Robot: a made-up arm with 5 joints. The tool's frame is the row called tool. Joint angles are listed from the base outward.
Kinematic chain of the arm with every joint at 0, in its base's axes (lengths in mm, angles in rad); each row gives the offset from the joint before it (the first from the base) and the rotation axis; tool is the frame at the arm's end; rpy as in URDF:
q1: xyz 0 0 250 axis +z
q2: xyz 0 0 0 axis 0 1 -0.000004
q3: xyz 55 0 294 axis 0 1 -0.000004
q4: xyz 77 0 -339 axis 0 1 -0.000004
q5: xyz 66 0 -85 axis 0 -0.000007 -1
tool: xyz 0 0 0 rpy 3.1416 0 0
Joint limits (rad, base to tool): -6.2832..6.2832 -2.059..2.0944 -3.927..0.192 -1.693..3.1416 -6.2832..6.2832
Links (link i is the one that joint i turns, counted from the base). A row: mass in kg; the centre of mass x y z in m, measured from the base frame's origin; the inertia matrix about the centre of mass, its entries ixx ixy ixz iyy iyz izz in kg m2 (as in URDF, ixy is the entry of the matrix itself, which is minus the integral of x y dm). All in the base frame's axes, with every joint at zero. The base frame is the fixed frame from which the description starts. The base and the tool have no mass.
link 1: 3.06; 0.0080 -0.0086 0.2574; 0.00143 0 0 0.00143 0 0.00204
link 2: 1.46; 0.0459 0.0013 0.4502; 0.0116 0 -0.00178 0.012 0 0.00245
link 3: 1.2; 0.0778 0.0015 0.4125; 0.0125 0 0.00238 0.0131 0 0.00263
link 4: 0.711; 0.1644 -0.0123 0.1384; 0.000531 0 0.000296 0.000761 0 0.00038
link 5: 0.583; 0.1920 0.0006 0.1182; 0.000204 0 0 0.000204 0 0.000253
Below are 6 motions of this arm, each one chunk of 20 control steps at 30 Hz.
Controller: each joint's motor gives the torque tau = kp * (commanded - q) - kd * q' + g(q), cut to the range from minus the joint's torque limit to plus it. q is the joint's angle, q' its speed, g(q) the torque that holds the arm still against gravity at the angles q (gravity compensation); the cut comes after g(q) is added. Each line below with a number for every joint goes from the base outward.
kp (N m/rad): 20 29 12 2.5 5
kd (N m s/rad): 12 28 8.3 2.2 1.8
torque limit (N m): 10 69 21 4.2 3.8
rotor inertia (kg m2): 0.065 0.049 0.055 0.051 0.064
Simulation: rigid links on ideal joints. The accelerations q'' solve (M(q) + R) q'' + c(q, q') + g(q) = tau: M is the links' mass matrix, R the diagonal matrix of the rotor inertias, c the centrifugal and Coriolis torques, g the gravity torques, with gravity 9.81 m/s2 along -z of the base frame. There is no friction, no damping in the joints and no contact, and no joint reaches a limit. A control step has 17 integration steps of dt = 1/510 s. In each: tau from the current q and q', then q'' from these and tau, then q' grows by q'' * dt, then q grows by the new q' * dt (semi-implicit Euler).
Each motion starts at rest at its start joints. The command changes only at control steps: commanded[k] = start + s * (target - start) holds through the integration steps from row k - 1 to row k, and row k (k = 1, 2, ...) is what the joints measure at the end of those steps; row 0 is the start. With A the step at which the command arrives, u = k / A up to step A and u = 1 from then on. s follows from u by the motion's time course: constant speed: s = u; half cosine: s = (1 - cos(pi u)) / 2; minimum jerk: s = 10 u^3 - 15 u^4 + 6 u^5; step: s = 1 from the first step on.
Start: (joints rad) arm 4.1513 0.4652 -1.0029 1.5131 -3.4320
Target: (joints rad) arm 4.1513 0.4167 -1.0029 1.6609 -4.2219
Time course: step
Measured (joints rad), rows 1 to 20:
1: 4.1512 0.4641 -1.0026 1.5154 -3.4591
2: 4.1511 0.4626 -1.0025 1.5199 -3.5128
3: 4.1511 0.4611 -1.0025 1.5250 -3.5736
4: 4.1511 0.4596 -1.0025 1.5301 -3.6336
5: 4.1511 0.4581 -1.0026 1.5351 -3.6900
6: 4.1512 0.4567 -1.0026 1.5400 -3.7417
7: 4.1512 0.4553 -1.0026 1.5446 -3.7888
8: 4.1512 0.4539 -1.0026 1.5491 -3.8314
9: 4.1512 0.4527 -1.0027 1.5534 -3.8698
10: 4.1513 0.4514 -1.0027 1.5575 -3.9045
11: 4.1513 0.4502 -1.0027 1.5615 -3.9358
12: 4.1513 0.4491 -1.0027 1.5653 -3.9640
13: 4.1513 0.4479 -1.0028 1.5690 -3.9895
14: 4.1513 0.4469 -1.0028 1.5725 -4.0124
15: 4.1513 0.4458 -1.0028 1.5759 -4.0330
16: 4.1513 0.4448 -1.0028 1.5792 -4.0517
17: 4.1513 0.4438 -1.0028 1.5823 -4.0685
18: 4.1513 0.4429 -1.0028 1.5854 -4.0836
19: 4.1513 0.4420 -1.0028 1.5883 -4.0972
20: 4.1513 0.4411 -1.0028 1.5911 -4.1095

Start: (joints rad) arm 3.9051 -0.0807 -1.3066 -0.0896 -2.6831
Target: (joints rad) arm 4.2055 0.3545 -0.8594 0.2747 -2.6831
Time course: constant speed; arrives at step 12
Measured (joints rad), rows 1 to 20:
1: 3.9057 -0.0802 -1.3064 -0.0896 -2.6831
2: 3.9073 -0.0788 -1.3052 -0.0893 -2.6831
3: 3.9101 -0.0764 -1.3029 -0.0884 -2.6831
4: 3.9142 -0.0729 -1.2991 -0.0866 -2.6831
5: 3.9194 -0.0683 -1.2938 -0.0839 -2.6831
6: 3.9257 -0.0627 -1.2869 -0.0801 -2.6831
7: 3.9331 -0.0559 -1.2786 -0.0753 -2.6831
8: 3.9414 -0.0480 -1.2689 -0.0694 -2.6831
9: 3.9507 -0.0392 -1.2577 -0.0625 -2.6831
10: 3.9608 -0.0293 -1.2453 -0.0546 -2.6831
11: 3.9718 -0.0184 -1.2315 -0.0458 -2.6832
12: 3.9835 -0.0066 -1.2166 -0.0360 -2.6832
13: 3.9955 0.0056 -1.2008 -0.0254 -2.6832
14: 4.0071 0.0177 -1.1847 -0.0142 -2.6832
15: 4.0183 0.0296 -1.1689 -0.0029 -2.6832
16: 4.0290 0.0412 -1.1535 0.0083 -2.6832
17: 4.0390 0.0524 -1.1387 0.0193 -2.6832
18: 4.0485 0.0633 -1.1245 0.0299 -2.6832
19: 4.0575 0.0738 -1.1110 0.0401 -2.6832
20: 4.0660 0.0839 -1.0981 0.0499 -2.6832

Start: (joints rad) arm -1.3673 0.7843 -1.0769 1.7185 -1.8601
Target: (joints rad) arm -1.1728 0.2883 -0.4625 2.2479 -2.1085
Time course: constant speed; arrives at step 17
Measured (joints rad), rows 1 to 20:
1: -1.3670 0.7835 -1.0759 1.7187 -1.8606
2: -1.3663 0.7817 -1.0734 1.7197 -1.8621
3: -1.3650 0.7790 -1.0694 1.7217 -1.8648
4: -1.3631 0.7753 -1.0638 1.7248 -1.8685
5: -1.3607 0.7708 -1.0568 1.7290 -1.8733
6: -1.3578 0.7654 -1.0484 1.7342 -1.8790
7: -1.3543 0.7593 -1.0386 1.7404 -1.8856
8: -1.3504 0.7523 -1.0276 1.7477 -1.8930
9: -1.3461 0.7446 -1.0153 1.7558 -1.9011
10: -1.3413 0.7361 -1.0019 1.7649 -1.9099
11: -1.3361 0.7270 -0.9874 1.7748 -1.9192
12: -1.3306 0.7172 -0.9719 1.7856 -1.9291
13: -1.3247 0.7067 -0.9553 1.7971 -1.9394
14: -1.3185 0.6955 -0.9378 1.8094 -1.9501
15: -1.3119 0.6838 -0.9194 1.8225 -1.9612
16: -1.3051 0.6714 -0.9002 1.8363 -1.9727
17: -1.2980 0.6585 -0.8801 1.8508 -1.9845
18: -1.2909 0.6459 -0.8602 1.8657 -1.9960
19: -1.2842 0.6337 -0.8410 1.8804 -2.0068
20: -1.2778 0.6219 -0.8226 1.8947 -2.0167

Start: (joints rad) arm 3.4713 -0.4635 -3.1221 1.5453 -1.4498
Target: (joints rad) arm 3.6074 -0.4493 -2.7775 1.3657 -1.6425
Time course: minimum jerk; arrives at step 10
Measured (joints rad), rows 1 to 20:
1: 3.4713 -0.4635 -3.1220 1.5453 -1.4499
2: 3.4716 -0.4637 -3.1215 1.5450 -1.4503
3: 3.4725 -0.4640 -3.1198 1.5441 -1.4518
4: 3.4743 -0.4645 -3.1163 1.5423 -1.4550
5: 3.4774 -0.4652 -3.1106 1.5393 -1.4607
6: 3.4816 -0.4659 -3.1023 1.5350 -1.4689
7: 3.4868 -0.4664 -3.0919 1.5296 -1.4794
8: 3.4927 -0.4668 -3.0797 1.5235 -1.4916
9: 3.4989 -0.4668 -3.0667 1.5173 -1.5046
10: 3.5049 -0.4665 -3.0535 1.5111 -1.5173
11: 3.5106 -0.4659 -3.0406 1.5054 -1.5293
12: 3.5160 -0.4653 -3.0279 1.4999 -1.5403
13: 3.5211 -0.4646 -3.0158 1.4948 -1.5503
14: 3.5259 -0.4639 -3.0041 1.4899 -1.5594
15: 3.5304 -0.4632 -2.9930 1.4852 -1.5676
16: 3.5347 -0.4625 -2.9823 1.4807 -1.5750
17: 3.5388 -0.4618 -2.9722 1.4765 -1.5816
18: 3.5426 -0.4611 -2.9625 1.4724 -1.5876
19: 3.5462 -0.4605 -2.9534 1.4684 -1.5930
20: 3.5496 -0.4599 -2.9446 1.4646 -1.5979

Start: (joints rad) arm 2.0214 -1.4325 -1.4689 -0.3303 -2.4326
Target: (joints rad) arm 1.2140 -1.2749 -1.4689 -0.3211 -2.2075
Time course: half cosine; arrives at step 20
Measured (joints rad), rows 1 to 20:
1: 2.0213 -1.4325 -1.4689 -0.3303 -2.4326
2: 2.0207 -1.4324 -1.4690 -0.3303 -2.4323
3: 2.0193 -1.4322 -1.4691 -0.3304 -2.4317
4: 2.0165 -1.4318 -1.4692 -0.3305 -2.4305
5: 2.0119 -1.4312 -1.4694 -0.3306 -2.4285
6: 2.0053 -1.4303 -1.4697 -0.3307 -2.4256
7: 1.9962 -1.4292 -1.4700 -0.3309 -2.4217
8: 1.9846 -1.4277 -1.4704 -0.3311 -2.4168
9: 1.9704 -1.4259 -1.4708 -0.3313 -2.4108
10: 1.9535 -1.4237 -1.4712 -0.3314 -2.4037
11: 1.9339 -1.4213 -1.4717 -0.3316 -2.3956
12: 1.9119 -1.4185 -1.4723 -0.3318 -2.3866
13: 1.8877 -1.4155 -1.4728 -0.3319 -2.3768
14: 1.8615 -1.4122 -1.4734 -0.3321 -2.3665
15: 1.8339 -1.4087 -1.4740 -0.3322 -2.3556
16: 1.8051 -1.4051 -1.4746 -0.3323 -2.3445
17: 1.7757 -1.4013 -1.4751 -0.3324 -2.3334
18: 1.7461 -1.3975 -1.4756 -0.3325 -2.3225
19: 1.7170 -1.3937 -1.4761 -0.3325 -2.3120
20: 1.6887 -1.3899 -1.4764 -0.3324 -2.3021

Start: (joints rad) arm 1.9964 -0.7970 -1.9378 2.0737 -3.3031
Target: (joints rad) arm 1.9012 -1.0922 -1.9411 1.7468 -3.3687
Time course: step
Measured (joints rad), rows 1 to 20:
1: 1.9924 -0.8029 -1.9331 2.0666 -3.3054
2: 1.9875 -0.8113 -1.9304 2.0558 -3.3098
3: 1.9828 -0.8203 -1.9296 2.0444 -3.3149
4: 1.9784 -0.8293 -1.9296 2.0331 -3.3199
5: 1.9742 -0.8382 -1.9301 2.0222 -3.3245
6: 1.9702 -0.8470 -1.9308 2.0116 -3.3288
7: 1.9664 -0.8555 -1.9315 2.0014 -3.3327
8: 1.9628 -0.8637 -1.9323 1.9917 -3.3363
9: 1.9595 -0.8716 -1.9330 1.9823 -3.3395
10: 1.9563 -0.8793 -1.9337 1.9732 -3.3423
11: 1.9533 -0.8867 -1.9344 1.9645 -3.3449
12: 1.9504 -0.8939 -1.9350 1.9561 -3.3473
13: 1.9477 -0.9008 -1.9356 1.9481 -3.3494
14: 1.9452 -0.9074 -1.9362 1.9404 -3.3513
15: 1.9428 -0.9139 -1.9367 1.9329 -3.3530
16: 1.9405 -0.9201 -1.9372 1.9258 -3.3546
17: 1.9383 -0.9261 -1.9376 1.9189 -3.3559
18: 1.9363 -0.9319 -1.9381 1.9123 -3.3572
19: 1.9344 -0.9375 -1.9385 1.9059 -3.3583
20: 1.9325 -0.9429 -1.9388 1.8998 -3.3594

